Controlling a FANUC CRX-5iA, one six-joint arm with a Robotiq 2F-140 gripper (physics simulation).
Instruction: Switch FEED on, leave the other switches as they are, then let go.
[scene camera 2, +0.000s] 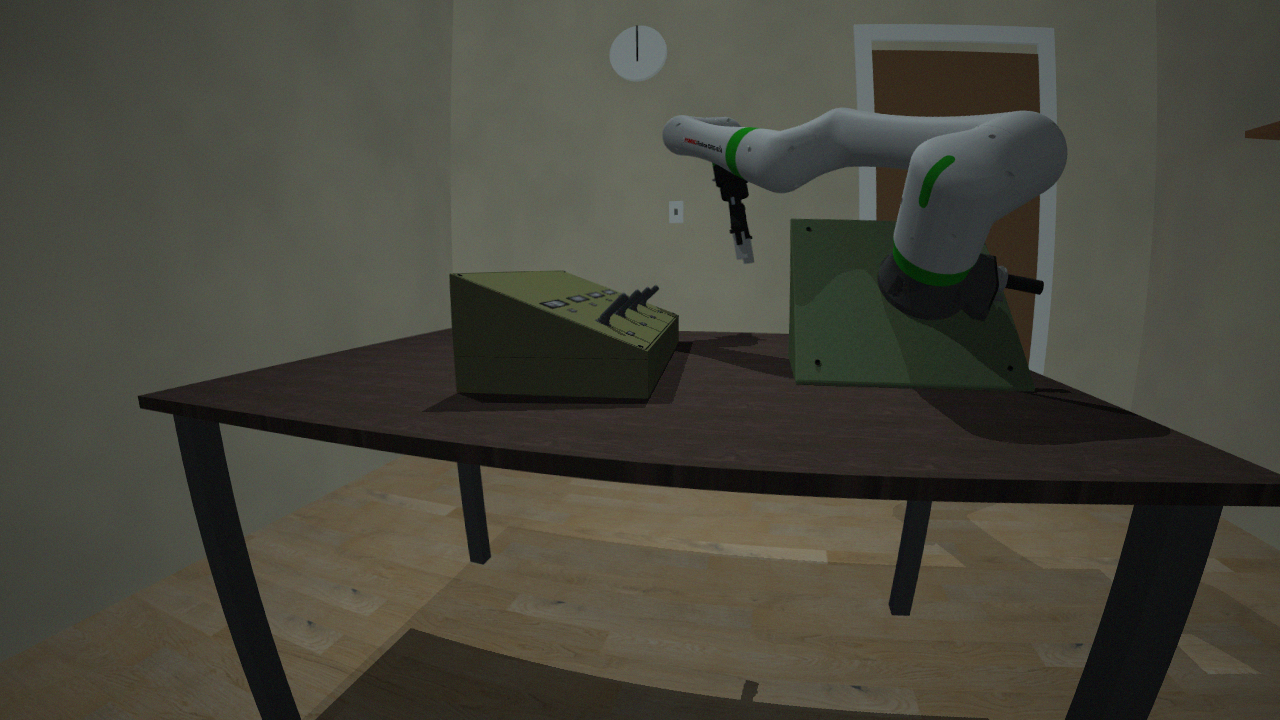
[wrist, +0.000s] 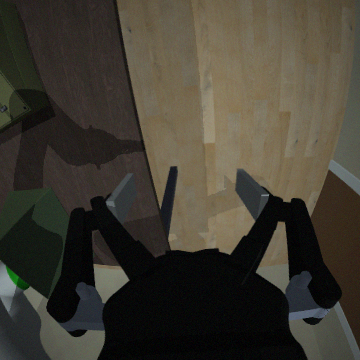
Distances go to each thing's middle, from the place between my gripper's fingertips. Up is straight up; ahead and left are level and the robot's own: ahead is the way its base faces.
The green sloped switch box (scene camera 2: 542, 333) is 160 mm ahead of my hand, 610 mm to the left of it and 100 mm below it.
